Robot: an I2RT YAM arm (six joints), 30 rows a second.
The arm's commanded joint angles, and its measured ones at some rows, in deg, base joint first. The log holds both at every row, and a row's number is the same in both.
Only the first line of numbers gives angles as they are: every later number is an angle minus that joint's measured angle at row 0.
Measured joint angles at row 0: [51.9, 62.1, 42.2, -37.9, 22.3, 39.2]
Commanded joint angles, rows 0 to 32: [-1.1, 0.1, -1.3, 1.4, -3.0, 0.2]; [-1.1, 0.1, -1.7, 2.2, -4.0, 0.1]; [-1.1, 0.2, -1.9, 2.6, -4.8, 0.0]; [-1.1, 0.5, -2.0, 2.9, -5.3, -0.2]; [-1.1, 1.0, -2.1, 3.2, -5.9, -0.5]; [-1.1, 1.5, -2.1, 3.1, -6.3, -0.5]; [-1.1, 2.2, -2.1, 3.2, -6.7, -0.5]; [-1.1, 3.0, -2.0, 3.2, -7.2, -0.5]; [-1.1, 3.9, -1.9, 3.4, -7.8, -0.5]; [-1.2, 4.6, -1.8, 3.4, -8.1, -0.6]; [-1.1, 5.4, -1.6, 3.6, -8.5, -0.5]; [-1.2, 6.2, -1.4, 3.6, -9.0, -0.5]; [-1.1, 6.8, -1.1, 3.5, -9.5, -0.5]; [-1.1, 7.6, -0.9, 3.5, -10.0, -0.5]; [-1.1, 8.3, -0.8, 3.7, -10.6, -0.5]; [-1.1, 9.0, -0.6, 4.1, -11.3, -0.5]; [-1.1, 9.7, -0.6, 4.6, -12.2, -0.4]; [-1.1, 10.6, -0.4, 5.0, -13.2, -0.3]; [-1.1, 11.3, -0.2, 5.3, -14.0, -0.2]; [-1.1, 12.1, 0.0, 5.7, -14.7, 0.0]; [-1.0, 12.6, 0.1, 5.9, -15.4, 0.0]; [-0.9, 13.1, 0.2, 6.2, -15.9, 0.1]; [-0.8, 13.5, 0.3, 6.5, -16.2, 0.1]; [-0.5, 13.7, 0.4, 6.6, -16.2, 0.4]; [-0.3, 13.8, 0.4, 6.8, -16.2, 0.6]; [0.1, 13.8, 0.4, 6.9, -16.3, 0.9]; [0.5, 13.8, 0.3, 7.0, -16.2, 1.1]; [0.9, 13.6, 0.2, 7.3, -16.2, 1.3]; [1.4, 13.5, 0.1, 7.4, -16.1, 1.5]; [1.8, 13.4, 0.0, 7.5, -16.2, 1.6]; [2.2, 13.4, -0.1, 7.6, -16.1, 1.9]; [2.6, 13.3, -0.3, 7.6, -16.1, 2.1]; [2.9, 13.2, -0.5, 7.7, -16.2, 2.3]
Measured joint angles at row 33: [1.8, 13.7, -1.0, 7.6, -15.4, 1.2]
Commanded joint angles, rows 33 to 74: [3.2, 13.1, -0.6, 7.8, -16.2, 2.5]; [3.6, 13.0, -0.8, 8.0, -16.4, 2.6]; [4.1, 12.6, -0.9, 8.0, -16.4, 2.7]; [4.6, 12.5, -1.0, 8.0, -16.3, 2.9]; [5.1, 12.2, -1.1, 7.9, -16.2, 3.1]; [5.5, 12.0, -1.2, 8.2, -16.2, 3.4]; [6.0, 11.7, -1.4, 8.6, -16.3, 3.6]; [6.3, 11.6, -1.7, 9.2, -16.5, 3.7]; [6.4, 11.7, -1.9, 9.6, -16.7, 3.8]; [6.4, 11.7, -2.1, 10.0, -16.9, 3.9]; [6.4, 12.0, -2.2, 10.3, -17.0, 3.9]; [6.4, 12.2, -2.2, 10.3, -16.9, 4.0]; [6.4, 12.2, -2.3, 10.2, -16.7, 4.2]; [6.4, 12.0, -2.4, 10.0, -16.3, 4.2]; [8.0, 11.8, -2.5, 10.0, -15.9, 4.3]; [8.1, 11.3, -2.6, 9.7, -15.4, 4.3]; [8.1, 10.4, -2.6, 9.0, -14.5, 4.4]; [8.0, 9.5, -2.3, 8.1, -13.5, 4.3]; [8.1, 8.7, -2.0, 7.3, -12.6, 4.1]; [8.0, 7.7, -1.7, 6.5, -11.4, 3.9]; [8.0, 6.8, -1.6, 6.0, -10.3, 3.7]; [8.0, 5.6, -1.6, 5.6, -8.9, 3.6]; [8.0, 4.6, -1.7, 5.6, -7.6, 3.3]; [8.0, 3.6, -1.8, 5.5, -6.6, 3.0]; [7.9, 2.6, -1.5, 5.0, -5.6, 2.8]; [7.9, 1.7, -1.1, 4.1, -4.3, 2.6]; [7.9, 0.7, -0.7, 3.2, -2.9, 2.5]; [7.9, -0.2, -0.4, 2.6, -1.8, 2.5]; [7.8, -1.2, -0.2, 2.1, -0.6, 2.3]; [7.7, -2.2, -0.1, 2.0, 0.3, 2.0]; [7.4, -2.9, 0.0, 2.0, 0.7, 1.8]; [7.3, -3.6, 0.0, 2.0, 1.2, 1.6]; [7.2, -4.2, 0.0, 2.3, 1.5, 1.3]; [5.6, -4.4, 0.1, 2.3, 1.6, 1.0]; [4.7, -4.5, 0.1, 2.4, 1.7, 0.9]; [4.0, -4.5, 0.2, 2.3, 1.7, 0.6]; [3.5, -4.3, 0.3, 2.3, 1.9, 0.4]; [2.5, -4.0, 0.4, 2.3, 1.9, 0.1]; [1.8, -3.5, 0.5, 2.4, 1.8, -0.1]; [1.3, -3.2, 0.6, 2.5, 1.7, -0.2]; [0.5, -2.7, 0.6, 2.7, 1.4, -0.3]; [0.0, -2.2, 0.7, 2.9, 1.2, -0.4]
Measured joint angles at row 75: [1.2, -3.2, -0.9, 3.7, 0.0, 0.7]
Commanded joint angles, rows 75 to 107: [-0.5, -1.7, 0.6, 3.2, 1.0, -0.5]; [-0.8, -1.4, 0.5, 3.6, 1.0, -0.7]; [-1.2, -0.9, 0.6, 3.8, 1.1, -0.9]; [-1.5, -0.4, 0.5, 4.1, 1.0, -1.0]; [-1.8, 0.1, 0.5, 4.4, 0.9, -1.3]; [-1.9, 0.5, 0.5, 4.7, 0.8, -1.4]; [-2.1, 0.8, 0.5, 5.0, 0.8, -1.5]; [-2.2, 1.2, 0.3, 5.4, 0.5, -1.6]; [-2.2, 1.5, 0.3, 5.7, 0.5, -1.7]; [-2.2, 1.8, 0.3, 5.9, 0.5, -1.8]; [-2.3, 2.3, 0.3, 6.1, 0.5, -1.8]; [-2.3, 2.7, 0.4, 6.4, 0.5, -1.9]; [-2.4, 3.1, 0.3, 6.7, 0.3, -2.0]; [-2.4, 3.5, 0.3, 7.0, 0.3, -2.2]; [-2.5, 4.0, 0.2, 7.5, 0.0, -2.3]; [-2.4, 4.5, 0.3, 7.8, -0.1, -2.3]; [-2.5, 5.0, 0.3, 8.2, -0.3, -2.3]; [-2.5, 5.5, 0.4, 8.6, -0.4, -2.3]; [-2.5, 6.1, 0.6, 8.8, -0.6, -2.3]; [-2.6, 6.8, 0.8, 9.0, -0.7, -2.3]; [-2.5, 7.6, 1.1, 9.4, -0.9, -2.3]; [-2.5, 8.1, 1.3, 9.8, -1.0, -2.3]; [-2.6, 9.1, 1.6, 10.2, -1.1, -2.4]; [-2.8, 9.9, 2.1, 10.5, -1.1, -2.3]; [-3.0, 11.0, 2.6, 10.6, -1.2, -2.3]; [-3.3, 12.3, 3.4, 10.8, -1.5, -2.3]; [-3.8, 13.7, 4.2, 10.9, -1.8, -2.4]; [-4.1, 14.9, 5.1, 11.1, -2.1, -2.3]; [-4.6, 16.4, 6.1, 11.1, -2.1, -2.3]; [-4.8, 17.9, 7.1, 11.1, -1.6, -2.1]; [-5.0, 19.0, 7.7, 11.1, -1.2, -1.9]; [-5.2, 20.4, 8.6, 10.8, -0.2, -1.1]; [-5.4, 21.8, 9.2, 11.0, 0.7, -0.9]
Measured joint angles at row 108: [-4.8, 19.7, 7.0, 10.7, -1.5, -1.6]
